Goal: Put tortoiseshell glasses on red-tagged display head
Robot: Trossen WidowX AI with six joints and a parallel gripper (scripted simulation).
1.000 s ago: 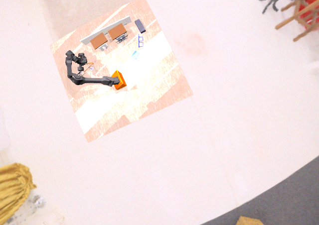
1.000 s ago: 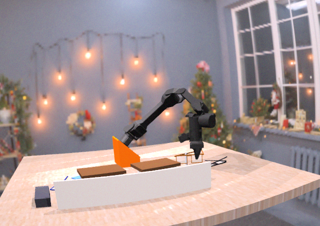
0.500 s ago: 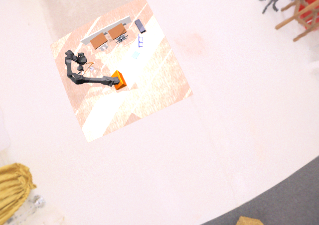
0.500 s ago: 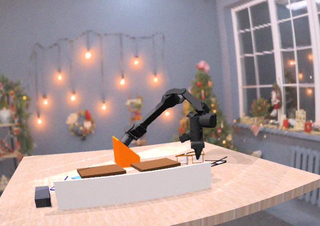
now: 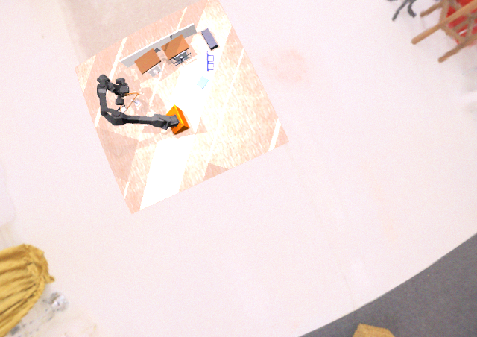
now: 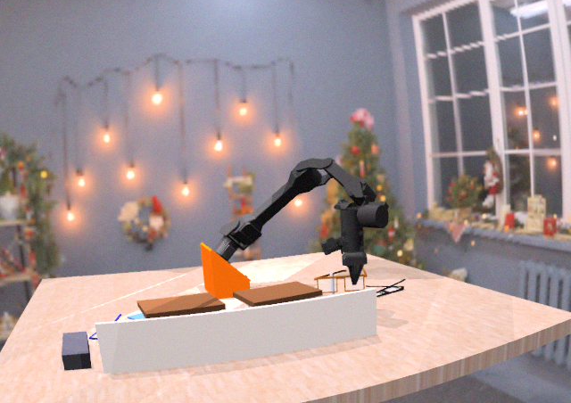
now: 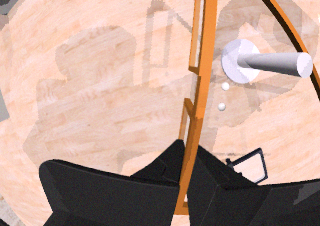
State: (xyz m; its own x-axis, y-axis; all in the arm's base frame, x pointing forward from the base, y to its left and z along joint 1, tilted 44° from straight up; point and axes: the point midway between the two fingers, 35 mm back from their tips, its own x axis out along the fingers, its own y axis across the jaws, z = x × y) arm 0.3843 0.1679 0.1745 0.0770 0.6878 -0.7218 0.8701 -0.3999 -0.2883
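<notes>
The disc lies 7 cm behind my gripper tip, 4 cm below it and 3 cm to the right of it. Round my gripper tip: white panel (38 cm to the right, 20 cm ahead); display head (49 cm to the right, 6 cm ahead); blue square (53 cm to the right, 21 cm behind, 6 cm below).
</notes>
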